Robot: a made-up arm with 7 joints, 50 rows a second.
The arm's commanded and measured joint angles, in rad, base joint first. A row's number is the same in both.
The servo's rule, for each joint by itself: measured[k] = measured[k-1] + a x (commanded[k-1-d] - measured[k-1]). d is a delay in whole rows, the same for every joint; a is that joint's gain. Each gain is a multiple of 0.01, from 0.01 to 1. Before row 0 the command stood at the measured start. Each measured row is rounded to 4 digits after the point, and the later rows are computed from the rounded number. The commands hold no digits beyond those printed.
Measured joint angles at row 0:
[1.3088 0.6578 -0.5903 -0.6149 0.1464 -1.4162 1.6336]
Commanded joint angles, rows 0 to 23:
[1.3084 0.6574 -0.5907 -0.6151 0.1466 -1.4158 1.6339]
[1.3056 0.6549 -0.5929 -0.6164 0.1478 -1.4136 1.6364]
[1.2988 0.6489 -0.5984 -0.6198 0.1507 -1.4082 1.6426]
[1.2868 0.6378 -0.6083 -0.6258 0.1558 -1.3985 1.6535]
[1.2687 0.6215 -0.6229 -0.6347 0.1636 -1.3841 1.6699]
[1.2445 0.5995 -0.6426 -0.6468 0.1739 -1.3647 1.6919]
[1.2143 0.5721 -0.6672 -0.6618 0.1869 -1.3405 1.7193]
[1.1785 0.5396 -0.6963 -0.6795 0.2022 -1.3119 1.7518]
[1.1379 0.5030 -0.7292 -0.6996 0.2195 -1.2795 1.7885]
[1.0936 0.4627 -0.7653 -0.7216 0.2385 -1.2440 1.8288]
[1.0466 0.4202 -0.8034 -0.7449 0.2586 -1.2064 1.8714]
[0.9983 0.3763 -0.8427 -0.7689 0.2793 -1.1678 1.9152]
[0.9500 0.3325 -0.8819 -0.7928 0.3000 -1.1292 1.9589]
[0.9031 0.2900 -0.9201 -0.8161 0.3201 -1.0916 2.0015]
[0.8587 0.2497 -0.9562 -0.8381 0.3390 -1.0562 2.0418]
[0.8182 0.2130 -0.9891 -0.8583 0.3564 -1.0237 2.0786]
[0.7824 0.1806 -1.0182 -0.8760 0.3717 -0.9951 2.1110]
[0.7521 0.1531 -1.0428 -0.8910 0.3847 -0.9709 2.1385]
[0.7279 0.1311 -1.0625 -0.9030 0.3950 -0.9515 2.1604]
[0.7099 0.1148 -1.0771 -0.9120 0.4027 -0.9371 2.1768]
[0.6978 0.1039 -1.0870 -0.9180 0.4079 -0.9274 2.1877]
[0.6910 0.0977 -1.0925 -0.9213 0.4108 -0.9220 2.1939]
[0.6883 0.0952 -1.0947 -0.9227 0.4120 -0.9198 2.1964]
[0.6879 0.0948 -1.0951 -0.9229 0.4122 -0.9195 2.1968]
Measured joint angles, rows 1 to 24:
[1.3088 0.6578 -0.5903 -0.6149 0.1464 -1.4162 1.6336]
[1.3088 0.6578 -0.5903 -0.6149 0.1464 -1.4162 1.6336]
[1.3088 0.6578 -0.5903 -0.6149 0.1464 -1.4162 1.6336]
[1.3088 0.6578 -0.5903 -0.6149 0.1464 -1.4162 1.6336]
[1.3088 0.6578 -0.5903 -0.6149 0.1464 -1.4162 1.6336]
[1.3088 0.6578 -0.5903 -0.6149 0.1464 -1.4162 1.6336]
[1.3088 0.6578 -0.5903 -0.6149 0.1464 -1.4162 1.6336]
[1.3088 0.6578 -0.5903 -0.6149 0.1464 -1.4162 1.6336]
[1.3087 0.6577 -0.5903 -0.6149 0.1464 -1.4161 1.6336]
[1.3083 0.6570 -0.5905 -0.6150 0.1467 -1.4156 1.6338]
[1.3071 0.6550 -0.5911 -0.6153 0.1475 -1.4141 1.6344]
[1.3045 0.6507 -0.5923 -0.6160 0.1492 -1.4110 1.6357]
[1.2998 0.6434 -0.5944 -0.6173 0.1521 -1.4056 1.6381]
[1.2926 0.6324 -0.5978 -0.6194 0.1565 -1.3974 1.6419]
[1.2824 0.6173 -0.6027 -0.6224 0.1626 -1.3860 1.6473]
[1.2689 0.5979 -0.6093 -0.6264 0.1705 -1.3712 1.6546]
[1.2519 0.5742 -0.6177 -0.6315 0.1803 -1.3529 1.6640]
[1.2313 0.5463 -0.6280 -0.6378 0.1919 -1.3311 1.6755]
[1.2073 0.5148 -0.6403 -0.6453 0.2052 -1.3062 1.6892]
[1.1801 0.4802 -0.6545 -0.6540 0.2200 -1.2785 1.7050]
[1.1502 0.4433 -0.6704 -0.6637 0.2360 -1.2486 1.7228]
[1.1181 0.4050 -0.6879 -0.6744 0.2528 -1.2172 1.7423]
[1.0844 0.3662 -0.7067 -0.6859 0.2700 -1.1850 1.7633]
[1.0498 0.3279 -0.7265 -0.6980 0.2873 -1.1527 1.7854]
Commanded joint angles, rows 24 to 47:
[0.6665 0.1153 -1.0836 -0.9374 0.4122 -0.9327 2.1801]
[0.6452 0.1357 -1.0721 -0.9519 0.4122 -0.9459 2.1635]
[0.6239 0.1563 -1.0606 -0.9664 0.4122 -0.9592 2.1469]
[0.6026 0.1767 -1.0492 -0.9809 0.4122 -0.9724 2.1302]
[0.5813 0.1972 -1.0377 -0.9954 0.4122 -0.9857 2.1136]
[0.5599 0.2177 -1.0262 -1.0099 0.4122 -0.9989 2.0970]
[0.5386 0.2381 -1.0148 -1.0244 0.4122 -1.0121 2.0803]
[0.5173 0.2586 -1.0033 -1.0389 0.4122 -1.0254 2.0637]
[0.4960 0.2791 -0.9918 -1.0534 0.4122 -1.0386 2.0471]
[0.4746 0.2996 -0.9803 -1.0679 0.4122 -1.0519 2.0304]
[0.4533 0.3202 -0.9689 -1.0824 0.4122 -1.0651 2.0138]
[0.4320 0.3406 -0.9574 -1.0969 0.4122 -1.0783 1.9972]
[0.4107 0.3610 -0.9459 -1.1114 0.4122 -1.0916 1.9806]
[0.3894 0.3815 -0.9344 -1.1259 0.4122 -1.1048 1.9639]
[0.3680 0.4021 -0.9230 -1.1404 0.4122 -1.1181 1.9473]
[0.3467 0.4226 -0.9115 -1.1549 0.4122 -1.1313 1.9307]
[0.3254 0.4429 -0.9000 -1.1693 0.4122 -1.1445 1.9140]
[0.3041 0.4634 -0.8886 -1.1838 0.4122 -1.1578 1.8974]
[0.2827 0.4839 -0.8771 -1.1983 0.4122 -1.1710 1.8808]
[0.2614 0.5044 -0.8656 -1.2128 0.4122 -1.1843 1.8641]
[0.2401 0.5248 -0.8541 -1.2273 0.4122 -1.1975 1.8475]
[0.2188 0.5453 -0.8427 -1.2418 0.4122 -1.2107 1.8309]
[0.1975 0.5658 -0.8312 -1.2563 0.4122 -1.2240 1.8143]
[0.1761 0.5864 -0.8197 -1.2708 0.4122 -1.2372 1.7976]
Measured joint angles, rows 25 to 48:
[1.0150 0.2911 -0.7469 -0.7105 0.3042 -1.1212 1.8082]
[0.9808 0.2566 -0.7676 -0.7231 0.3203 -1.0911 1.8313]
[0.9479 0.2252 -0.7882 -0.7357 0.3352 -1.0632 1.8543]
[0.9170 0.1976 -0.8084 -0.7480 0.3487 -1.0380 1.8769]
[0.8885 0.1742 -0.8279 -0.7599 0.3605 -1.0159 1.8987]
[0.8628 0.1551 -0.8464 -0.7712 0.3706 -0.9971 1.9194]
[0.8401 0.1401 -0.8638 -0.7818 0.3789 -0.9816 1.9388]
[0.8203 0.1288 -0.8800 -0.7917 0.3856 -0.9692 1.9569]
[0.8003 0.1254 -0.8943 -0.8019 0.3909 -0.9619 1.9725]
[0.7801 0.1280 -0.9067 -0.8124 0.3952 -0.9587 1.9859]
[0.7598 0.1351 -0.9175 -0.8232 0.3986 -0.9588 1.9972]
[0.7394 0.1455 -0.9267 -0.8342 0.4013 -0.9615 2.0065]
[0.7188 0.1584 -0.9345 -0.8455 0.4035 -0.9663 2.0140]
[0.6981 0.1732 -0.9409 -0.8570 0.4052 -0.9728 2.0198]
[0.6774 0.1894 -0.9461 -0.8687 0.4066 -0.9807 2.0240]
[0.6566 0.2067 -0.9501 -0.8806 0.4077 -0.9896 2.0268]
[0.6357 0.2248 -0.9530 -0.8927 0.4086 -0.9994 2.0282]
[0.6148 0.2435 -0.9549 -0.9050 0.4093 -1.0099 2.0284]
[0.5938 0.2627 -0.9559 -0.9174 0.4099 -1.0209 2.0274]
[0.5728 0.2822 -0.9560 -0.9300 0.4104 -1.0324 2.0253]
[0.5517 0.3019 -0.9553 -0.9427 0.4108 -1.0442 2.0222]
[0.5306 0.3218 -0.9538 -0.9555 0.4111 -1.0563 2.0181]
[0.5095 0.3419 -0.9516 -0.9684 0.4113 -1.0687 2.0131]
[0.4883 0.3621 -0.9488 -0.9815 0.4115 -1.0812 2.0073]

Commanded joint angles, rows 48 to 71:
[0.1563 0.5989 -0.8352 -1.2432 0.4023 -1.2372 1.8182]
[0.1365 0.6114 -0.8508 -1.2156 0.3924 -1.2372 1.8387]
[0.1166 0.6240 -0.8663 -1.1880 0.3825 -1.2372 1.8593]
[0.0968 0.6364 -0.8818 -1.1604 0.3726 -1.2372 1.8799]
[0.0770 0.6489 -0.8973 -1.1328 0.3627 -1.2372 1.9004]
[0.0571 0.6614 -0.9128 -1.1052 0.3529 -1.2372 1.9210]
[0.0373 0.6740 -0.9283 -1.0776 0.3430 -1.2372 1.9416]
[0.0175 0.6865 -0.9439 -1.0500 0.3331 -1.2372 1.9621]
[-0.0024 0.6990 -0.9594 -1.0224 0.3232 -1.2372 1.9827]
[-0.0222 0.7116 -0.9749 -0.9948 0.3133 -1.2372 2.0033]
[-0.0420 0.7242 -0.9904 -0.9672 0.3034 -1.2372 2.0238]
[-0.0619 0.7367 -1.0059 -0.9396 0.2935 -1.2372 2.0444]
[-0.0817 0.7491 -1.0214 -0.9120 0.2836 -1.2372 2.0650]
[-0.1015 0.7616 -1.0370 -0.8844 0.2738 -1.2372 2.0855]
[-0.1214 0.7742 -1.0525 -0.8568 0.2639 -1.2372 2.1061]
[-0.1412 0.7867 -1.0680 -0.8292 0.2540 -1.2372 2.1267]
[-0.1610 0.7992 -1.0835 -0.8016 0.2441 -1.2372 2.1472]
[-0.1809 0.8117 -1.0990 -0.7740 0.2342 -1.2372 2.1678]
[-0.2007 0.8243 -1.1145 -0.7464 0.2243 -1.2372 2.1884]
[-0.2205 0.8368 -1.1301 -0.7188 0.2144 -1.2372 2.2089]
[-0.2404 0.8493 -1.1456 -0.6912 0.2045 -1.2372 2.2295]
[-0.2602 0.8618 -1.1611 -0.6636 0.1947 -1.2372 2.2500]
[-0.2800 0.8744 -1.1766 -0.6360 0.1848 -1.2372 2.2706]
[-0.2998 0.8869 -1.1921 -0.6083 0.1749 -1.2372 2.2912]
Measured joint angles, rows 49 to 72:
[0.4671 0.3823 -0.9454 -0.9946 0.4116 -1.0939 2.0008]
[0.4459 0.4026 -0.9414 -1.0078 0.4117 -1.1067 1.9936]
[0.4247 0.4229 -0.9369 -1.0211 0.4118 -1.1196 1.9857]
[0.4035 0.4433 -0.9319 -1.0345 0.4119 -1.1325 1.9772]
[0.3823 0.4637 -0.9265 -1.0480 0.4120 -1.1455 1.9681]
[0.3610 0.4841 -0.9206 -1.0616 0.4120 -1.1585 1.9585]
[0.3397 0.5045 -0.9143 -1.0752 0.4120 -1.1716 1.9484]
[0.3184 0.5250 -0.9077 -1.0889 0.4120 -1.1847 1.9378]
[0.2973 0.5435 -0.9026 -1.0997 0.4101 -1.1952 1.9294]
[0.2764 0.5605 -0.8990 -1.1078 0.4066 -1.2036 1.9231]
[0.2556 0.5764 -0.8967 -1.1134 0.4018 -1.2103 1.9186]
[0.2350 0.5914 -0.8957 -1.1167 0.3960 -1.2157 1.9159]
[0.2145 0.6058 -0.8958 -1.1178 0.3893 -1.2200 1.9148]
[0.1940 0.6197 -0.8970 -1.1169 0.3820 -1.2234 1.9152]
[0.1736 0.6333 -0.8992 -1.1141 0.3742 -1.2262 1.9170]
[0.1533 0.6466 -0.9023 -1.1096 0.3660 -1.2284 1.9202]
[0.1331 0.6597 -0.9063 -1.1035 0.3574 -1.2302 1.9246]
[0.1129 0.6727 -0.9111 -1.0959 0.3486 -1.2316 1.9301]
[0.0928 0.6856 -0.9167 -1.0869 0.3396 -1.2327 1.9367]
[0.0727 0.6984 -0.9229 -1.0766 0.3304 -1.2336 1.9442]
[0.0526 0.7111 -0.9298 -1.0651 0.3210 -1.2343 1.9527]
[0.0326 0.7237 -0.9373 -1.0525 0.3116 -1.2349 1.9620]
[0.0126 0.7363 -0.9454 -1.0388 0.3021 -1.2354 1.9721]
[-0.0074 0.7489 -0.9540 -1.0241 0.2925 -1.2358 1.9829]

